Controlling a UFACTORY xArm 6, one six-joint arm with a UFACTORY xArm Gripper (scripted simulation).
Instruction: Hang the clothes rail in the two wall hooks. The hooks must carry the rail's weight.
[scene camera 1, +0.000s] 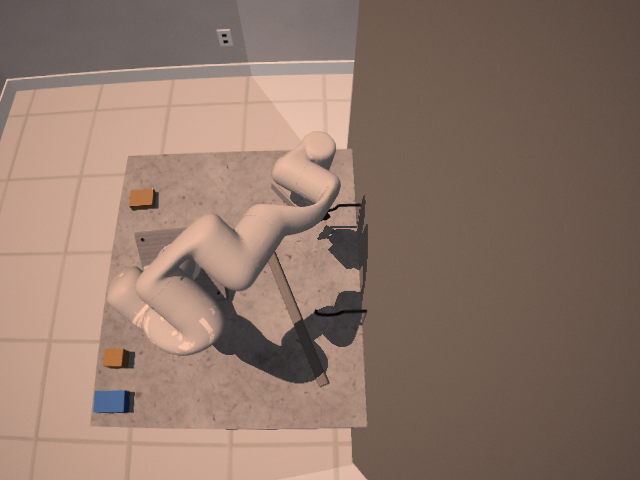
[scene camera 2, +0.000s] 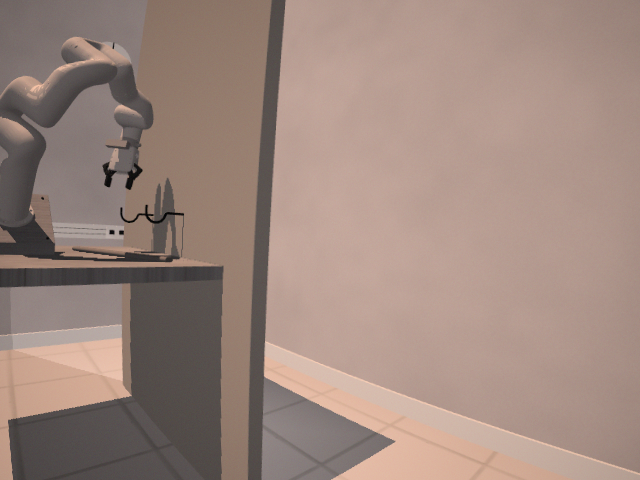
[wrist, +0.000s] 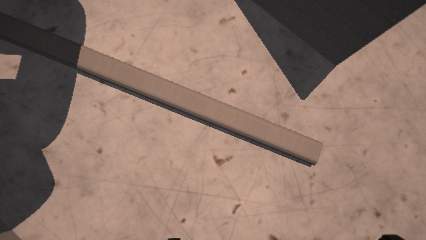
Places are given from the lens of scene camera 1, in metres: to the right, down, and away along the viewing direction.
clothes rail (scene camera 1: 290, 303): -0.09, 0.19, 1.36
blue block (scene camera 1: 117, 400): -0.57, 0.45, 1.23
